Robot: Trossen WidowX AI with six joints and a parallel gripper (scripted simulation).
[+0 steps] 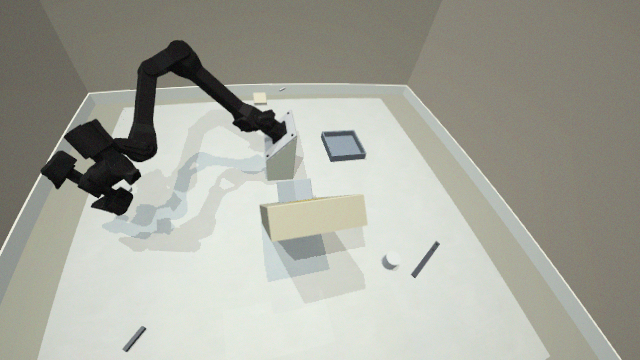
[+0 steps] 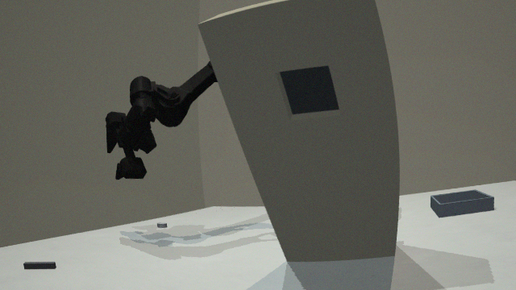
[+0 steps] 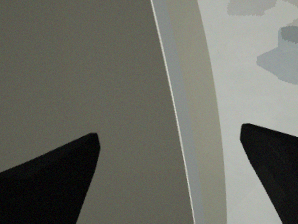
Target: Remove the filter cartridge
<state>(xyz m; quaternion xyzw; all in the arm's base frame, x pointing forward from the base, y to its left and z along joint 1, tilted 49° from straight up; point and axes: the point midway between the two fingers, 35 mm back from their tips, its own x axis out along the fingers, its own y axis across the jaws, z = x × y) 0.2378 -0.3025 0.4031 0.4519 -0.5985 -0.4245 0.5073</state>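
Right now the round filter cartridge is 13 cm ahead of my gripper tip, 55 cm to the left of it and 7 cm above it. Also, from my gripper tip: tray (32 cm behind, 81 cm to the left, 17 cm below); then service panel (8 cm ahead, 55 cm to the left).
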